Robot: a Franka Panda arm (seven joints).
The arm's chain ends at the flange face. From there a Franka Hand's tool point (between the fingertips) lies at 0.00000 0.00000 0.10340 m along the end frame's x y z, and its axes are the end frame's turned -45 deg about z.
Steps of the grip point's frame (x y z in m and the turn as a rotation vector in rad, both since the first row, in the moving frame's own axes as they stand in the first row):
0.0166 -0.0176 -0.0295 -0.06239 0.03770 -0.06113
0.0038 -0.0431 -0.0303 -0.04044 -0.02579 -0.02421
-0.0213 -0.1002 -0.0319 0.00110 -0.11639 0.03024
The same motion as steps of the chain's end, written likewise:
-0.0081 -0.0258 -0.0292 -0.01746 0.07077 -0.06113
-0.0289 -0.0380 -0.0302 -0.04683 0.01036 -0.02421
-0.0772 -0.0641 -0.0312 -0.08152 -0.08308 0.03024

